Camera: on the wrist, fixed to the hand. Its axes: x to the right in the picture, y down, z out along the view.
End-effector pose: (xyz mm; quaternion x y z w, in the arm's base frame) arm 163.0 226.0 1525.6 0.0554 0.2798 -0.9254 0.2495
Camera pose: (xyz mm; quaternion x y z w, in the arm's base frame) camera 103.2 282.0 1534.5 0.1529 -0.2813 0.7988 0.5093
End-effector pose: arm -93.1 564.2 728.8 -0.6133 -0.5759 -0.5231 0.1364
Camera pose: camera -173.7 581.4 727.6 -0.0090 0.8120 0.4998 0.3014
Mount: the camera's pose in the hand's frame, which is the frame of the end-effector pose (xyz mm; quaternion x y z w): 25.7 -74.1 -25.3 -0.0467 0.0269 -0.7290 0.6824
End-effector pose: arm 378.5 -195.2 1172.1 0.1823 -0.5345 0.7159 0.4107
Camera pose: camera 425.7 -155.2 1226.5 0.4756 -0.2542 0.1691 0.8250
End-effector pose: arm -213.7 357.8 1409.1 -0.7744 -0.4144 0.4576 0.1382
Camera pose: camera -225.0 427.5 1451.5 -0.2451 -0.8650 0.1713 0.4029
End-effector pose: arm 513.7 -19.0 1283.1 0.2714 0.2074 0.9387 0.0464
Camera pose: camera 476.6 44.3 1245.6 0.0066 0.2968 0.6237 0.7231
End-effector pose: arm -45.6 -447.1 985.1 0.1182 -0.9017 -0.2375 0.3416
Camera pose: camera -43.8 -529.2 978.3 0.7284 -0.5088 -0.4500 0.0897
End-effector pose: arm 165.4 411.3 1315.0 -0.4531 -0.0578 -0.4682 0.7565
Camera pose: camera 114.8 364.5 1360.2 -0.2898 -0.3275 -0.8858 0.1553
